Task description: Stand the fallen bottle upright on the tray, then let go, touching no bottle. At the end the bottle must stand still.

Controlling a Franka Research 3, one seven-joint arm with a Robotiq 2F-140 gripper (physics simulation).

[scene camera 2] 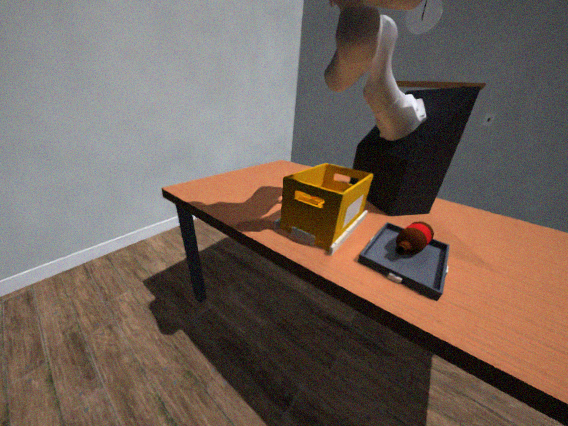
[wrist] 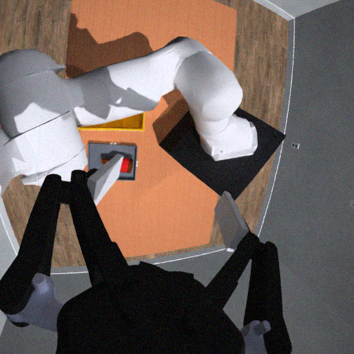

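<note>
My gripper visible. Brown bottle too.
</note>
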